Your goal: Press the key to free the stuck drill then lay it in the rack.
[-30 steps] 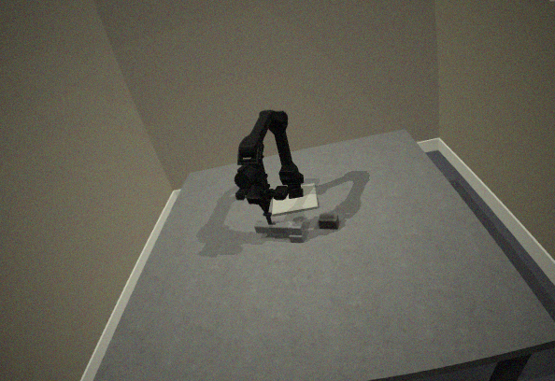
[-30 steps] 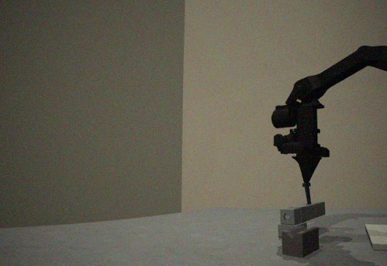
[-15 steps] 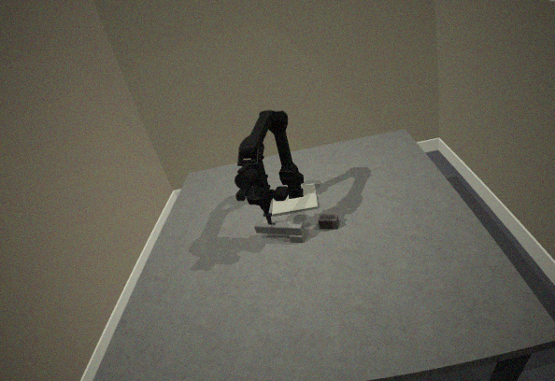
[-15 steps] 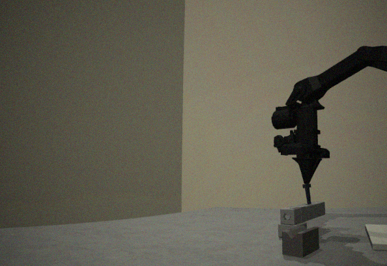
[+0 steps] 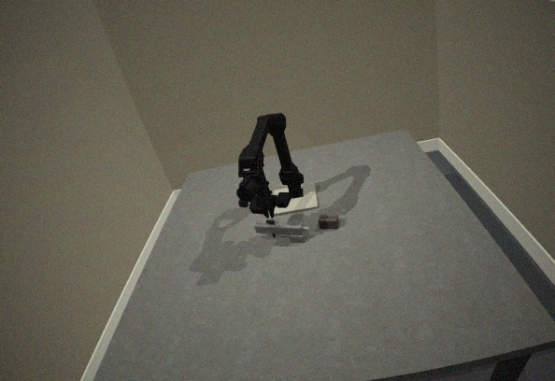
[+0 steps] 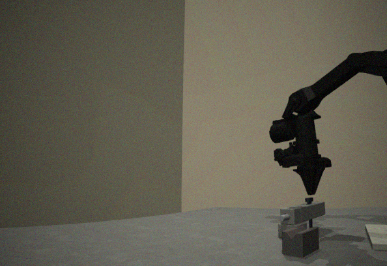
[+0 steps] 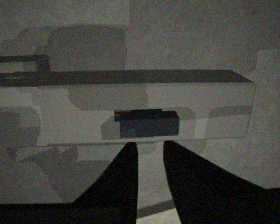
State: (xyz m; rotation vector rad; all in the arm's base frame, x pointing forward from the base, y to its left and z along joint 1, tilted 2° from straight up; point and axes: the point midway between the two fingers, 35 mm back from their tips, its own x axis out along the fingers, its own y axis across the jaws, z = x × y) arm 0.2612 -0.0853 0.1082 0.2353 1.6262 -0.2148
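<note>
Right now the small dark key is 1 cm ahead of my gripper tip and 3 cm below it. The rest, counted from my gripper tip: grey fixture 2 cm ahead, 3 cm to the left, 5 cm below; then dark rack 1 cm behind, 21 cm to the left, 7 cm below; then drill 3 cm ahead, 7 cm to the left, 4 cm below.
</note>
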